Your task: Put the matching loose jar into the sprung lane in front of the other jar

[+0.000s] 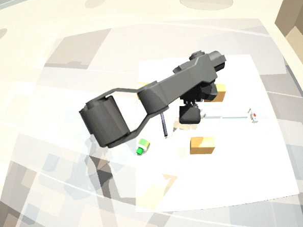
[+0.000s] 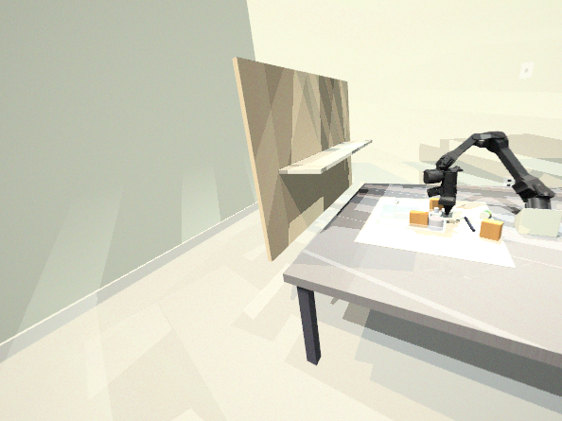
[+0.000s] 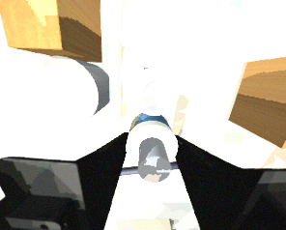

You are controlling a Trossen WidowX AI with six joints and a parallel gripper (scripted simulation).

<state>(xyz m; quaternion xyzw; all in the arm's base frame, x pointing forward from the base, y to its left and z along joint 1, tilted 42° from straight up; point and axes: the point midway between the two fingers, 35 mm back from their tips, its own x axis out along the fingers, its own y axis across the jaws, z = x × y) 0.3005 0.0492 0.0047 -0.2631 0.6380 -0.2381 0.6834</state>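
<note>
Right now my gripper tip is 9 cm past the dark rod, 1 cm to the left of it and 5 cm above it. The rest, counted from my gripper tip: red mark: 23 cm ahead, 4 cm to the right, 2 cm above; shelf: 53 cm ahead, 4 cm to the left, 31 cm above.
</note>
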